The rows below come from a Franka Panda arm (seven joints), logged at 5 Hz.
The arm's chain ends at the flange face. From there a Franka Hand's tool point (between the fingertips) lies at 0.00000 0.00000 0.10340 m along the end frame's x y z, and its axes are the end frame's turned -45 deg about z.
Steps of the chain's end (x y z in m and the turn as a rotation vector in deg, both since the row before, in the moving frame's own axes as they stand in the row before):
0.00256 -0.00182 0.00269 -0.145 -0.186 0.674
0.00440 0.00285 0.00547 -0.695 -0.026 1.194
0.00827 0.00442 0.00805 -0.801 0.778 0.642
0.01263 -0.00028 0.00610 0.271 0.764 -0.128
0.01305 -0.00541 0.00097 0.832 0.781 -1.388
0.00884 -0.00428 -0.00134 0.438 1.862 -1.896
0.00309 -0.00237 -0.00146 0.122 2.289 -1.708
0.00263 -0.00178 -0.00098 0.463 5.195 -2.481
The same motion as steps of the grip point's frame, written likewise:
0.00268 0.00047 0.00269 0.029 -0.234 0.674
0.00017 0.00597 0.00546 -0.473 -0.510 1.194
0.00268 0.01099 0.00803 -1.117 -0.016 0.642
0.01045 0.00936 0.00609 -0.349 0.732 -0.128
0.01511 0.00531 0.00095 0.036 1.141 -1.388
0.01224 0.00499 -0.00140 -1.007 1.626 -1.896
0.00698 0.00323 -0.00154 -1.532 1.705 -1.708
0.01046 0.00647 -0.00141 -3.346 4.001 -2.481

